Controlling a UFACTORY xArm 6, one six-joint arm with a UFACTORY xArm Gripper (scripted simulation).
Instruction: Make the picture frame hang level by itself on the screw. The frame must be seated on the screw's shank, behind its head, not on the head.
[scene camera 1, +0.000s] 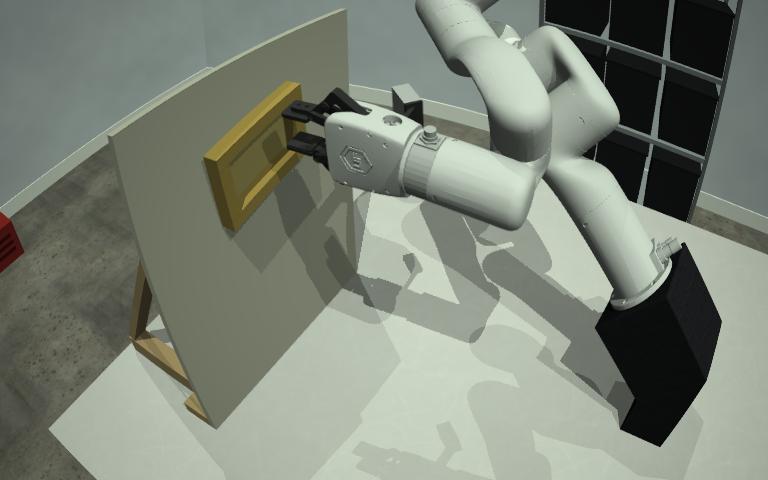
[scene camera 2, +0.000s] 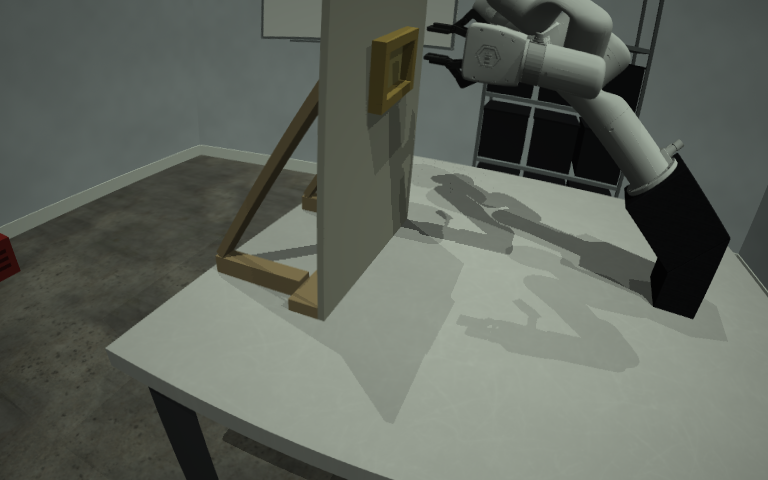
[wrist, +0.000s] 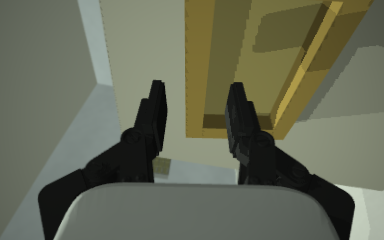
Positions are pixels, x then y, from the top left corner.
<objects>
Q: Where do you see a yellow-brown picture frame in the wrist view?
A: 281, 59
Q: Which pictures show the yellow-brown picture frame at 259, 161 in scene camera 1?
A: Scene camera 1, scene camera 2 and the wrist view: all of them.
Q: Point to a beige wall board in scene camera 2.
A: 364, 161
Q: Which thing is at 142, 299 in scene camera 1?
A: A wooden brace.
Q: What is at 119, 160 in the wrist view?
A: My gripper.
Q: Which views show my gripper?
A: Scene camera 1, scene camera 2 and the wrist view: all of them.
</objects>
